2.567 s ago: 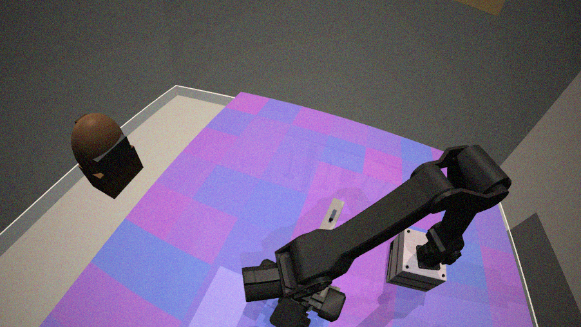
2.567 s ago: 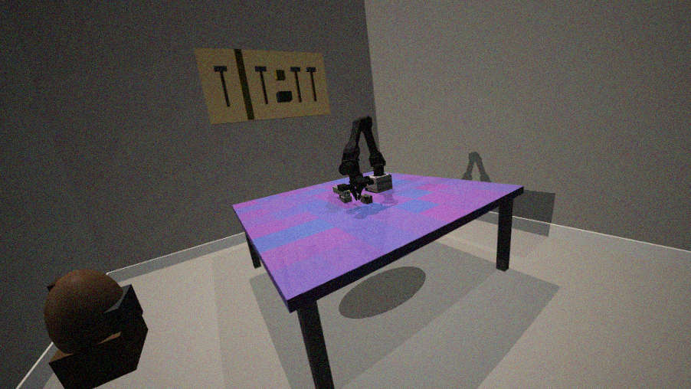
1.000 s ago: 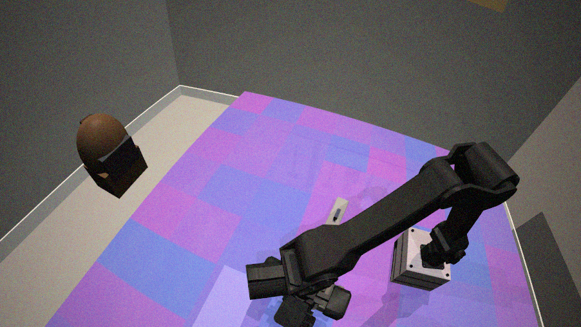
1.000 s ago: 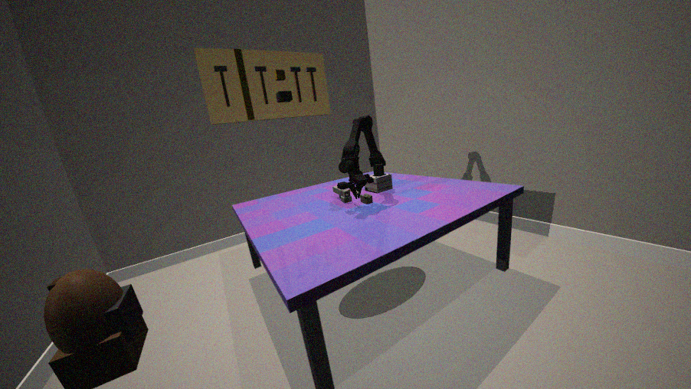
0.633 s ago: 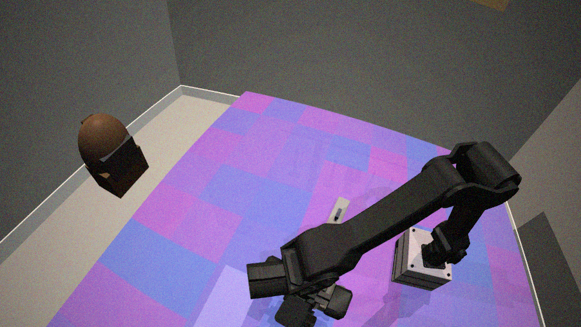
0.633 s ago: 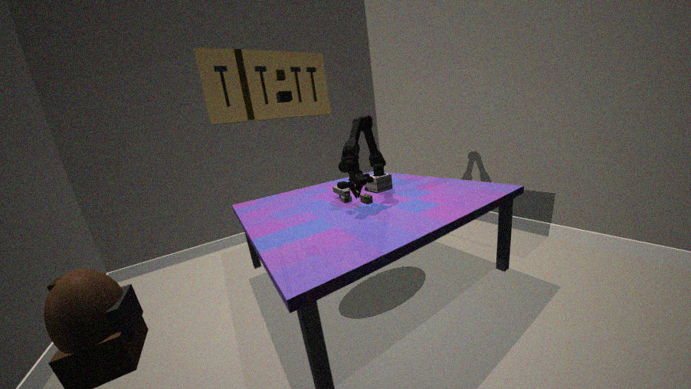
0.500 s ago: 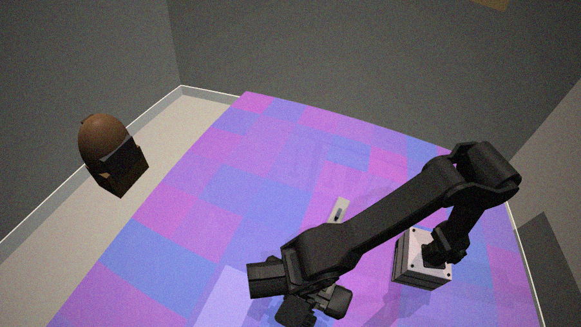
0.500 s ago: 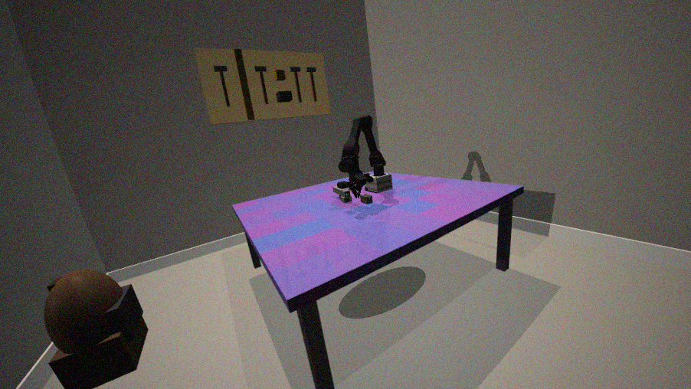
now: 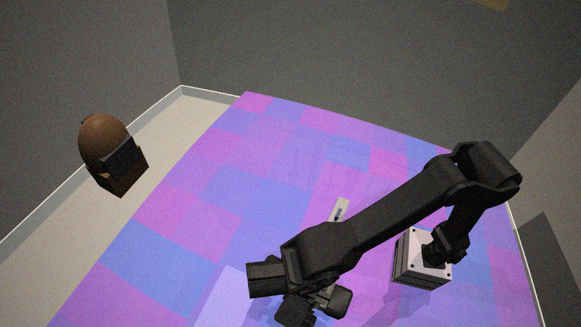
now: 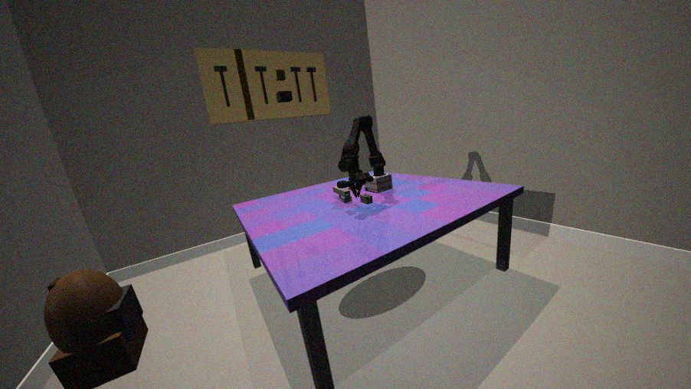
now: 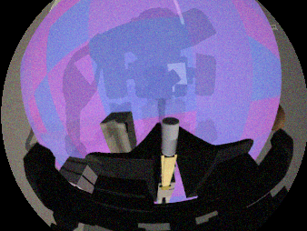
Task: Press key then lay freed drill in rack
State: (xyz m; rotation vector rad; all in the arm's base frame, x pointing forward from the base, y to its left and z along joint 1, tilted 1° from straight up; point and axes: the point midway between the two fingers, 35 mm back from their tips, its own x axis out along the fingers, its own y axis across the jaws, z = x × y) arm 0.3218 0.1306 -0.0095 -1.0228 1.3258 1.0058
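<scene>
My gripper tip is now 10 mm past the drill, 40 mm to the left of it and 30 mm below it. Also, from my gripper tip: long grey block: 50 mm behind, 200 mm to the right, 10 mm below; then grooved grey rack: 80 mm behind, 20 mm to the right, 30 mm below; then dark key: 60 mm behind, 230 mm to the right.
</scene>
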